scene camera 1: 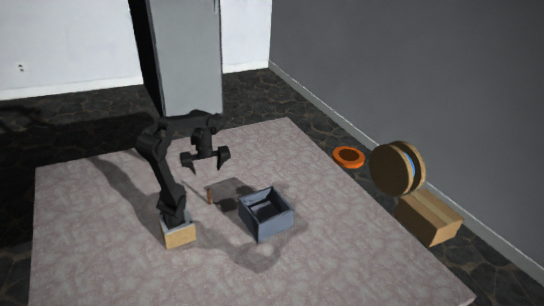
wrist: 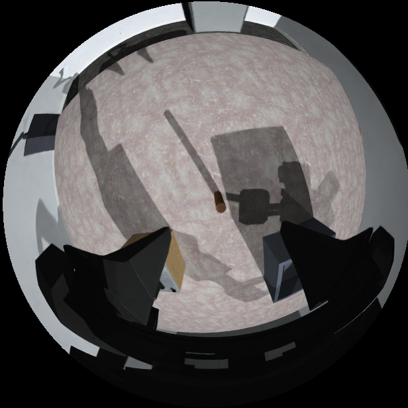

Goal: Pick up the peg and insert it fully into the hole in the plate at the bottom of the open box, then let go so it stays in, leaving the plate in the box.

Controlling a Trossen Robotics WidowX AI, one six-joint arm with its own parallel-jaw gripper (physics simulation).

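Places are measured from the arm's base along level axes (x ahead, y left, z up), in centimetres.
Where they show: gripper, between the fingertips: (scene camera 1: 206,172); arm's base, origin of its link: (scene camera 1: 174,220).
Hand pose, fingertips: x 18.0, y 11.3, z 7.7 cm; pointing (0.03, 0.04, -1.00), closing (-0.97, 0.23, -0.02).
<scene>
Each offset is from my fingertips to the top centre of the thing. Level surfaces: height alone.
The brown peg {dx -0.1, dy -1.0, dz -8.4 cm} (scene camera 1: 209,196) (wrist: 220,202) stands upright on the table between the arm's base and the box. The open blue-grey box {dx +15.3, dy -21.3, dz -6.7 cm} (scene camera 1: 274,226) (wrist: 272,262) stands on the table to the right of the peg in the scene view. A part of the plate {dx +15.3, dy -21.3, dz -10.4 cm} (scene camera 1: 261,210) shows at the bottom of the box; its hole cannot be made out. My gripper (scene camera 1: 208,171) (wrist: 227,230) is open and empty, pointing down, high above the table and the peg. In the wrist view the peg shows between and a little beyond the fingertips, and the right finger hides part of the box.
The arm's base block (scene camera 1: 180,237) (wrist: 175,257) stands left of the box. An orange ring (scene camera 1: 339,160), a large spool (scene camera 1: 390,170) and a cardboard box (scene camera 1: 422,220) are beyond the table's right edge. A grey cabinet (scene camera 1: 187,55) stands behind the table {dz -16.4 cm} (scene camera 1: 125,275).
</scene>
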